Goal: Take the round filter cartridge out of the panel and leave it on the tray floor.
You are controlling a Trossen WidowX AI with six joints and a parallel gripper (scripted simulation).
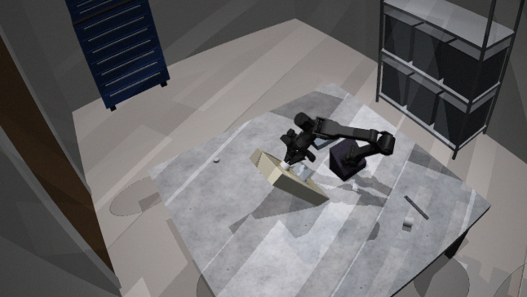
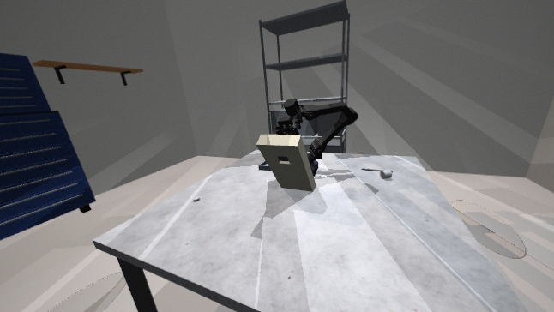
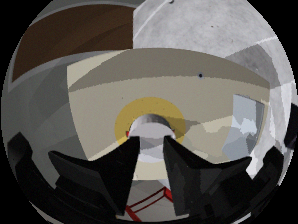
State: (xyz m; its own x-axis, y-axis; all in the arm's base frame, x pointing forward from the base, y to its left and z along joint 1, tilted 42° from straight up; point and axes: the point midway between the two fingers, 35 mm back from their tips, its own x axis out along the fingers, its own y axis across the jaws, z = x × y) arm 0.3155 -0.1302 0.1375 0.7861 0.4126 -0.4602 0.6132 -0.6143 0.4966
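Now: the service panel 20 mm behind my gripper tip and 90 mm below it. From my gripper tip the other things lie so: round filter cartridge (10 mm ahead, 10 mm below); then tray (390 mm behind, 280 mm to the right, 250 mm below).
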